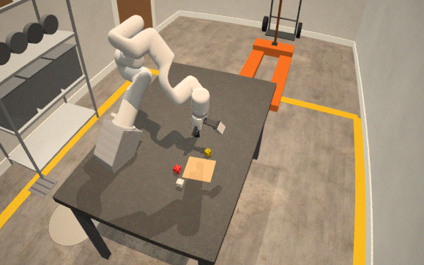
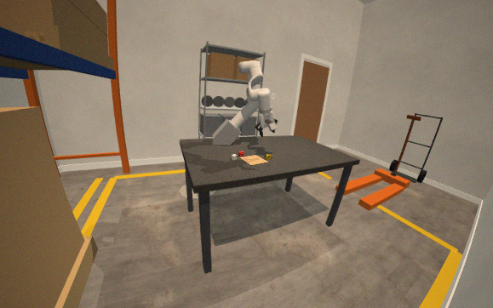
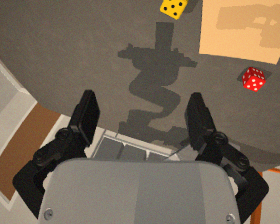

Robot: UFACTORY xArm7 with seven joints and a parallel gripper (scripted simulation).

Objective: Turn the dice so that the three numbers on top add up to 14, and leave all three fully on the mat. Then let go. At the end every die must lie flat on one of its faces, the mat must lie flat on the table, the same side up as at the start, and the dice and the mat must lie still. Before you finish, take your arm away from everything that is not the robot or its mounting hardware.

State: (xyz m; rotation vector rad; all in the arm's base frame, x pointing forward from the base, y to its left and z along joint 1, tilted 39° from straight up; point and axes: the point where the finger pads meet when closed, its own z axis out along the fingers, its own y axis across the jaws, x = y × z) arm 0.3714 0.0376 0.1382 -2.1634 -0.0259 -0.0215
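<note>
Right now my hand is 230 mm to the left of the white die and 160 mm above it. The rest, counted from my hand: mat 40 mm ahead, 100 mm to the right, 180 mm below; red die 50 mm behind, 160 mm to the right, 160 mm below; yellow die 40 mm ahead, 10 mm to the left, 160 mm below.
</note>
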